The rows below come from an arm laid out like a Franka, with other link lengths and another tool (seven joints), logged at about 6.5 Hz.
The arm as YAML. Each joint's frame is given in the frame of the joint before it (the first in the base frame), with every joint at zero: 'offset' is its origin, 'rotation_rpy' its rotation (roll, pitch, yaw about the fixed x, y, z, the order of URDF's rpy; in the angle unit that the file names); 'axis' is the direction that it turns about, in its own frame. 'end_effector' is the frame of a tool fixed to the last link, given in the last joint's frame.
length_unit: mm
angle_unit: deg
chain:
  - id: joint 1
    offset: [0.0, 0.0, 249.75]
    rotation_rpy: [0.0, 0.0, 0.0]
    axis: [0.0, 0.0, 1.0]
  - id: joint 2
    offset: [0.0, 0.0, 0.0]
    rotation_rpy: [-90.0, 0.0, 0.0]
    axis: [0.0, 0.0, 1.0]
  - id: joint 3
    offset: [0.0, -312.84, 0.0]
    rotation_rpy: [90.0, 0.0, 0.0]
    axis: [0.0, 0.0, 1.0]
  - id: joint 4
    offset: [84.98, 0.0, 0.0]
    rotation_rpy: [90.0, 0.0, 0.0]
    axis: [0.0, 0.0, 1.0]
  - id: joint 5
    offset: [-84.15, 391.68, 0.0]
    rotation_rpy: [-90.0, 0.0, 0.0]
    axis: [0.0, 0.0, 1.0]
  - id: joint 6
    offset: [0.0, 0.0, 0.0]
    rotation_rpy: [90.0, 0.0, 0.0]
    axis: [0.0, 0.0, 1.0]
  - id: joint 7
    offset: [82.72, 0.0, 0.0]
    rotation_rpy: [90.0, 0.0, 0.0]
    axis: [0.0, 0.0, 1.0]
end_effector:
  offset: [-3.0, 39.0, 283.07]
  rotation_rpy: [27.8, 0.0, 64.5]
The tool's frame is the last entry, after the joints.
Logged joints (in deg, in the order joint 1, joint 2, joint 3, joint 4, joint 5, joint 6, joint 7), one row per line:
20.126 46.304 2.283 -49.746 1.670 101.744 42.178
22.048 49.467 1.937 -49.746 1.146 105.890 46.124
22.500 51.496 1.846 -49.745 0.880 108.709 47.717
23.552 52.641 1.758 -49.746 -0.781 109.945 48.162
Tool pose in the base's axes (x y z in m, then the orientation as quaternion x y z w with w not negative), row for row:
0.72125 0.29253 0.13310 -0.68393 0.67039 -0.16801 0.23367
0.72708 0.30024 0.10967 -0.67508 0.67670 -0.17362 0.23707
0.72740 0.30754 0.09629 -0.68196 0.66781 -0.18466 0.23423
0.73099 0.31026 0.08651 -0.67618 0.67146 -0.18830 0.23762
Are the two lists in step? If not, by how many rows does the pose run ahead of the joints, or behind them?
The pose runs 1 row ahead of the joints: the pose in row i belongs to the joints in row i + 1.
